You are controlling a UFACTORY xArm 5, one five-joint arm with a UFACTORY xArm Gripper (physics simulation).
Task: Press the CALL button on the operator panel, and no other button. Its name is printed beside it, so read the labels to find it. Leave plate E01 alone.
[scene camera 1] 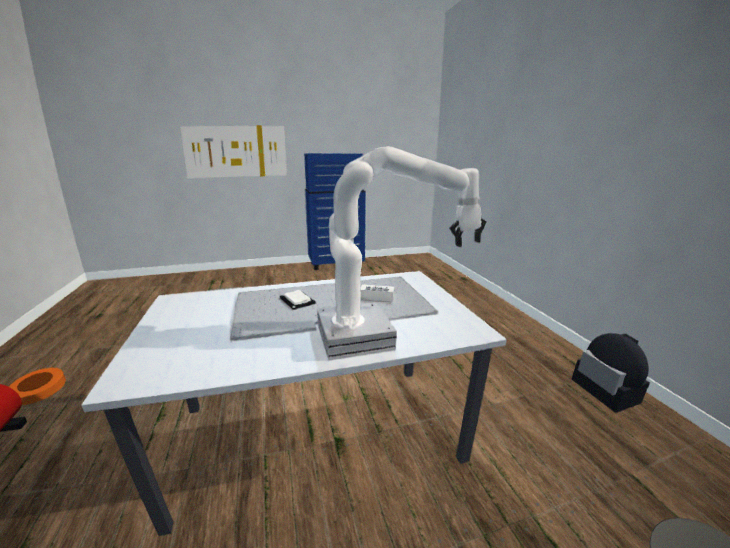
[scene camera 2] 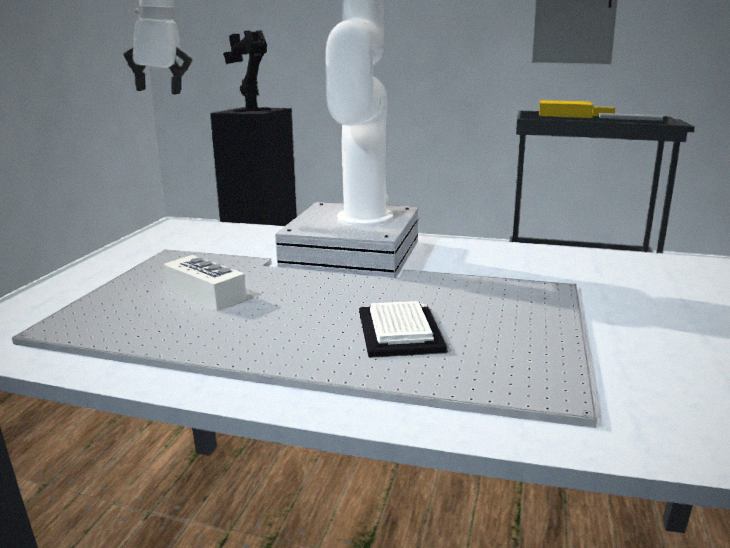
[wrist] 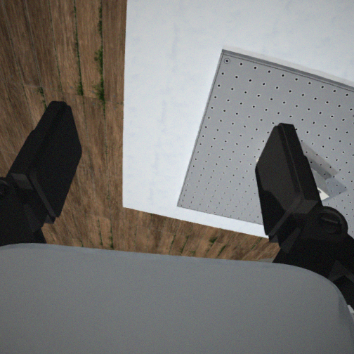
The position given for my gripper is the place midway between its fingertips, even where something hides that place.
I see my gripper (scene camera 2: 158,92), a white ribbed plate (scene camera 2: 398,322) and a black base (scene camera 2: 369,332).
My gripper also shows in scene camera 1 (scene camera 1: 468,244) and in the wrist view (wrist: 171,135). The wrist view misses the white ribbed plate: it is out of frame.
